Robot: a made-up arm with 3 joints.
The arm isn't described. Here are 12 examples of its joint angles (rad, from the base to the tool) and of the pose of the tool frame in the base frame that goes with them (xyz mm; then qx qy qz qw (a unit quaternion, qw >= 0)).
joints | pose
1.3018 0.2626 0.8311 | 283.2 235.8 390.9 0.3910 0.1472 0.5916 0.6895
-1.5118 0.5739 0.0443 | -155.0 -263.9 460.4 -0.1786 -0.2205 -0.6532 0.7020
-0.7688 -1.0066 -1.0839 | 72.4 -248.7 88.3 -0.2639 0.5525 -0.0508 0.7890
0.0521 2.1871 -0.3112 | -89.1 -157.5 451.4 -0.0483 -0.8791 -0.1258 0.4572
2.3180 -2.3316 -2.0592 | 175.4 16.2 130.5 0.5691 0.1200 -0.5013 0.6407
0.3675 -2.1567 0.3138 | 62.2 -173.9 51.1 -0.0864 0.8692 -0.0500 0.4843
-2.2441 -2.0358 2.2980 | -148.5 177.6 77.7 -0.5218 0.2805 0.5306 0.6063
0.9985 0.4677 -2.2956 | 296.1 184.4 355.5 -0.7332 -0.5082 0.0057 0.4517
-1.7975 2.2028 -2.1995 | -134.5 62.1 499.5 0.5677 -0.0635 0.6554 0.4941
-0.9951 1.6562 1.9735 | -158.2 -183.4 523.7 0.3019 -0.6262 0.3621 0.6210
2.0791 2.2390 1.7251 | 239.1 50.0 467.9 -0.6725 0.0110 -0.5909 0.4455
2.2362 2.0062 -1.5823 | 107.6 70.5 505.6 0.3658 -0.6031 0.0777 0.7046
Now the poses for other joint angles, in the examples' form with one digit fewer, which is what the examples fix.
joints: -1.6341 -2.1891 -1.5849
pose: -124 74 92 0.232 0.665 0.198 0.682
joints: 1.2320 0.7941 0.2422
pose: 241 139 494 0.313 -0.249 0.567 0.720
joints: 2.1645 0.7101 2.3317
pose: 30 359 422 -0.525 -0.697 -0.476 0.109
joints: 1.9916 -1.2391 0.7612
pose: 105 273 71 -0.288 0.547 0.517 0.592
